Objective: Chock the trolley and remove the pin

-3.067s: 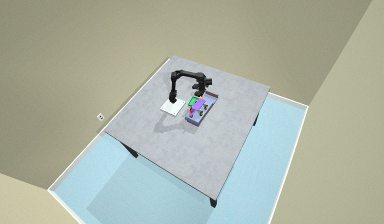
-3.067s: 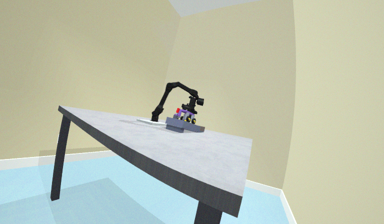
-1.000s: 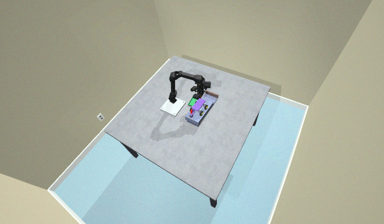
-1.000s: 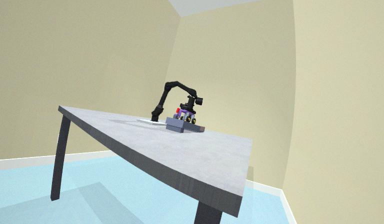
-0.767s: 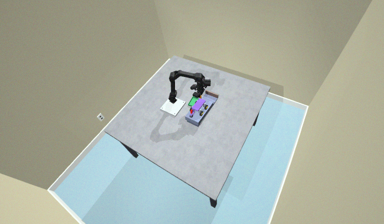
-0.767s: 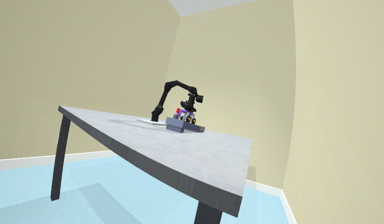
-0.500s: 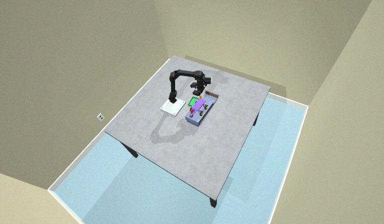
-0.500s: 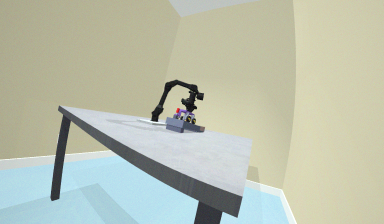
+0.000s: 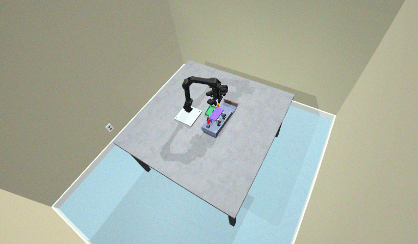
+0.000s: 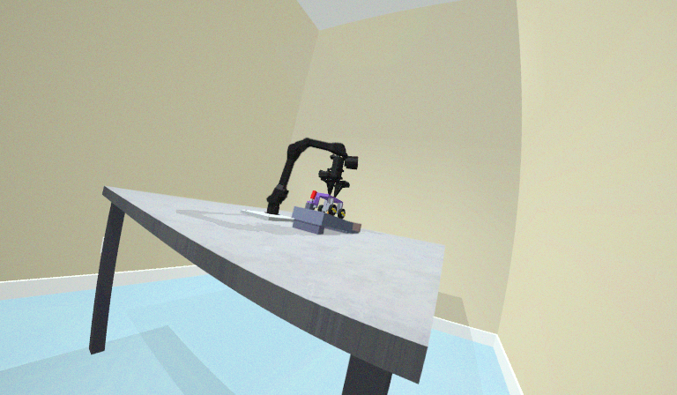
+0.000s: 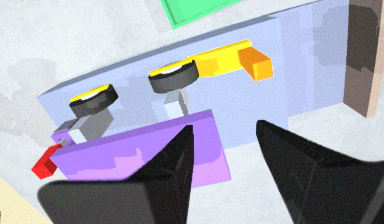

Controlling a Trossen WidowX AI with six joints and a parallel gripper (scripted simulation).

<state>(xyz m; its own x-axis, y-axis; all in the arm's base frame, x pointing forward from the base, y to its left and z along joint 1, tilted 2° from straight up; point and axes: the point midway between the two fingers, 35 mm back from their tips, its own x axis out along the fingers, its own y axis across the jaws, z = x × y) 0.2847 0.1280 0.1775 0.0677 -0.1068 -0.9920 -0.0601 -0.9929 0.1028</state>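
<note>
The stop pin is 50 mm ahead of my gripper tip, 190 mm to the right of it and 40 mm below it. From my gripper tip the other things lie so: purple trolley (50 mm ahead, 80 mm to the right, 50 mm below); then yellow chock (20 mm behind, 10 mm to the left, 80 mm below); then pale blue ramp (50 mm ahead, 80 mm to the right, 120 mm below).
</note>
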